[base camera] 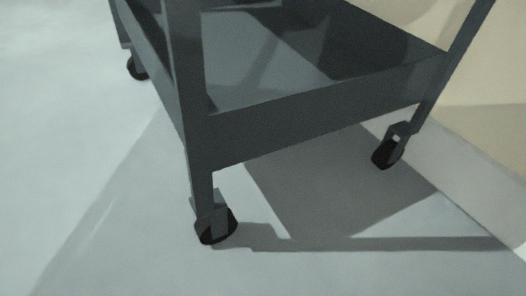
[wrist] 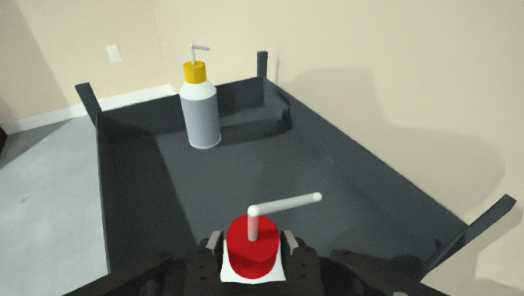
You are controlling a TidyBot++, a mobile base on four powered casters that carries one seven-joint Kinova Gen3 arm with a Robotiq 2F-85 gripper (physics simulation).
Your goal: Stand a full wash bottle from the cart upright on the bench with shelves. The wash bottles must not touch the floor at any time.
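Frame: origin at the arm's base, x right, y ahead, z up, level; centimetres.
Seen in the pictures: gripper, fingertip midpoint: [wrist: 252,244].
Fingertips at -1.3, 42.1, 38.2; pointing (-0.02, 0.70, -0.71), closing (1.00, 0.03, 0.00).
A point is followed by its place in that frame, as x, y, z.
A wash bottle with a red cap [wrist: 252,260] @(-1.3, 39.8, 41.0) and an angled white spout is at the bottom middle of the wrist view. My gripper [wrist: 252,244] @(-1.3, 42.1, 38.2) is shut on it, with a fingertip on each side just below the cap. Its lower body is hidden, so I cannot tell whether its base touches the tray. A second wash bottle with a yellow cap [wrist: 201,115] @(-10.0, 65.3, 33.8) stands upright toward the far end of the dark cart [wrist: 142,119] @(-22.4, 69.3, 30.1) [base camera: 320,125] @(6.1, 36.5, -24.9); its body looks grey-blue up to the shoulder. The bench with shelves does not show in either view.
The cart's raised rim surrounds the tray, with corner posts [wrist: 88,102] @(-28.5, 65.9, 35.5) [wrist: 262,64] @(-0.2, 82.9, 35.9) sticking up. A beige wall [wrist: 400,75] @(17.3, 62.0, 43.1) runs along the cart's right side. In the base view, a front leg ends in a black caster [base camera: 216,227] @(-4.8, 28.8, -35.2) on the pale floor [base camera: 100,165] @(-24.7, 40.7, -39.6).
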